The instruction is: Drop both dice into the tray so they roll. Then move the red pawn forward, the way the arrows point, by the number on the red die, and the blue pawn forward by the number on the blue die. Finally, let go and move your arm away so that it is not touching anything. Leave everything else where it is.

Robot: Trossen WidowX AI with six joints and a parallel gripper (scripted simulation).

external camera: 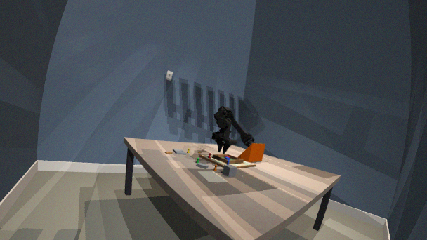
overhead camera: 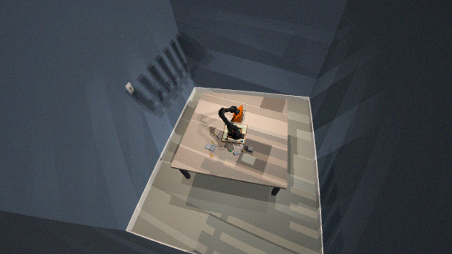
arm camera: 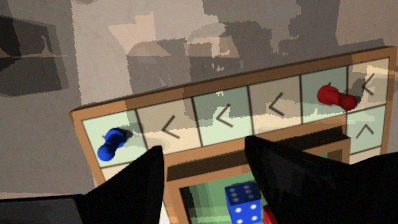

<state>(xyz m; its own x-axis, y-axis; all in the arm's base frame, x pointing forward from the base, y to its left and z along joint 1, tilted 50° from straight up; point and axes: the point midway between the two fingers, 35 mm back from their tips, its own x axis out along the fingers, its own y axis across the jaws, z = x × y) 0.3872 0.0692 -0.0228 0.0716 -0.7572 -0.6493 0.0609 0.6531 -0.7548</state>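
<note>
Right now my gripper tip is 1 cm past the blue pawn, 7 cm to the right of it and 5 cm above it. Also, from my gripper tip: green pawn 14 cm ahead, 4 cm to the right, 6 cm below; then green tray 12 cm behind, 5 cm to the right, 7 cm below; then red pawn 11 cm to the right, 5 cm below.
</note>
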